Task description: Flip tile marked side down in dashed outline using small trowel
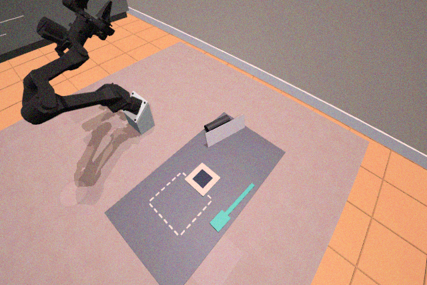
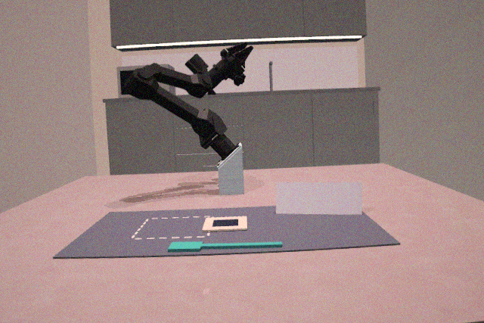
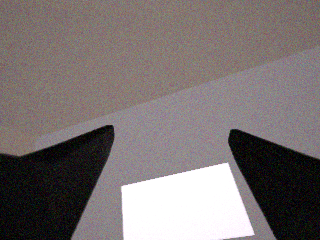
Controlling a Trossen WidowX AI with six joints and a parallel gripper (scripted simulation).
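Right now my gripper tip is 530 mm short of the beige tile, 170 mm to the left of it and 470 mm above it. Also, from my gripper tip: teal flat tool: 670 mm ahead, 210 mm to the right, 480 mm below; grey mat: 540 mm ahead, 170 mm to the right, 500 mm below.
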